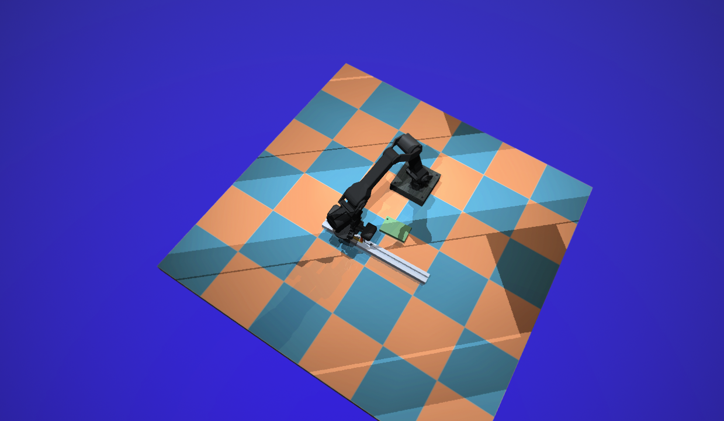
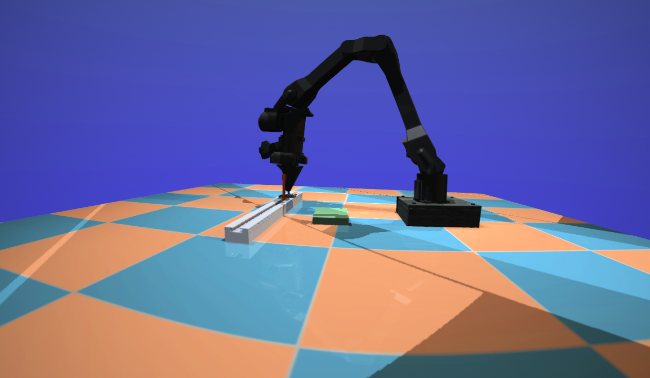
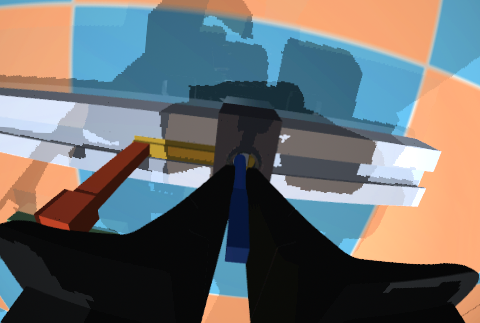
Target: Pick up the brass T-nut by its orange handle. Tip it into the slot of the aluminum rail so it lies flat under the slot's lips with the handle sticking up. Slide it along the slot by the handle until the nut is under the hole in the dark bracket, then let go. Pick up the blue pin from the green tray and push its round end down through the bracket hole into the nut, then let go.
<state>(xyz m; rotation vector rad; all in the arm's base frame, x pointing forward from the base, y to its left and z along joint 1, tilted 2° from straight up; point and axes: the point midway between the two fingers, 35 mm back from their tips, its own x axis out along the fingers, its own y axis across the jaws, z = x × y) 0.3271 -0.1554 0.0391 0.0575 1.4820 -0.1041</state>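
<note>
The blue pin lies right at my gripper tip. Also, from my gripper tip: green tray 120 mm behind, 130 mm to the left, 30 mm below; then brass T-nut 20 mm to the left, 10 mm above.
</note>
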